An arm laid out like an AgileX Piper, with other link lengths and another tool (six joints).
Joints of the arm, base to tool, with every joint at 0 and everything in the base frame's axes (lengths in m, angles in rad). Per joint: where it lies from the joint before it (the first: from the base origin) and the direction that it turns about. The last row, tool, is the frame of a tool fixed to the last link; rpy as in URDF.
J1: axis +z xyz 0 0 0.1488
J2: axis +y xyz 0 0 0
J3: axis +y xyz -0.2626 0 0.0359
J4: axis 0.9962 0 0.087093 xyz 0.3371 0 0.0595
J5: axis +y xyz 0 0 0
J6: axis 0.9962 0 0.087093 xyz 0.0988 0 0.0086
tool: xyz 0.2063 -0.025 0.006 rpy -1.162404 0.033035 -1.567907
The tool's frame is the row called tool.
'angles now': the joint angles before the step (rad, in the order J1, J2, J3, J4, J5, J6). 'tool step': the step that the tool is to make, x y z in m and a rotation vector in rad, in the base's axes. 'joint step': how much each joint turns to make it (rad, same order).
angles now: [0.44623 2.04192 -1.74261 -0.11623 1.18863 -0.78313]
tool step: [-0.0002 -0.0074 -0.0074 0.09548 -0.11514 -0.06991]
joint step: [-0.02560 -0.15154 0.26272 0.01534 -0.25077 0.06872]
